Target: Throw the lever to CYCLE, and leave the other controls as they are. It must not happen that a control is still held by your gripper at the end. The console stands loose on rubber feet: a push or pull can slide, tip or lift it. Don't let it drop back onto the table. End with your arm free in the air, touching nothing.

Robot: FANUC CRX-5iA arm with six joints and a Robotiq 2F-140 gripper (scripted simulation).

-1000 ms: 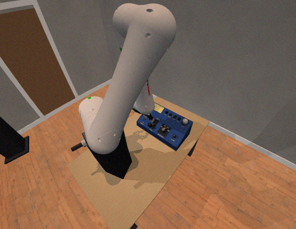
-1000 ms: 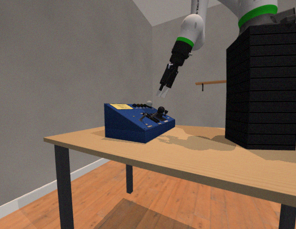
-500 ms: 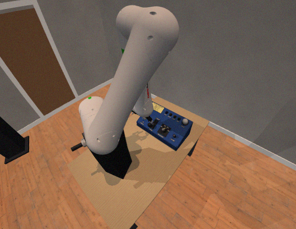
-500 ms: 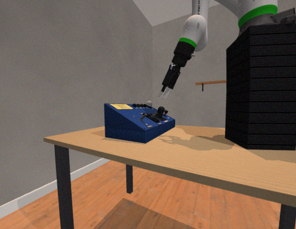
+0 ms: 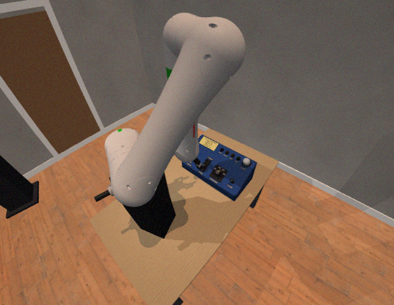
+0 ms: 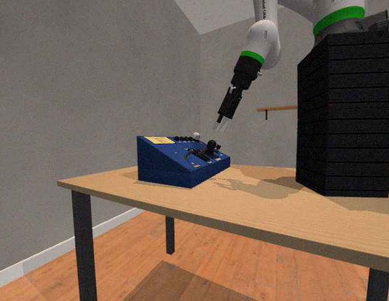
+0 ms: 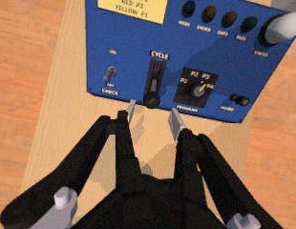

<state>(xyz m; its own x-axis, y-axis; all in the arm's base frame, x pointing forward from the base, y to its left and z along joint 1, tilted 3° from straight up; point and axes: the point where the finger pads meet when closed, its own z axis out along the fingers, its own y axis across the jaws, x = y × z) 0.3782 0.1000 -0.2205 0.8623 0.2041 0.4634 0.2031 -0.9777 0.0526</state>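
The black lever lies 110 mm below my hand, 70 mm ahead of it and 20 mm to the left of it. Round my hand: rotary program selector 130 mm ahead, 110 mm below, 100 mm to the right; blue console 140 mm below, 140 mm ahead, 30 mm to the right; small toggle 140 mm to the left, 120 mm below, 70 mm ahead.
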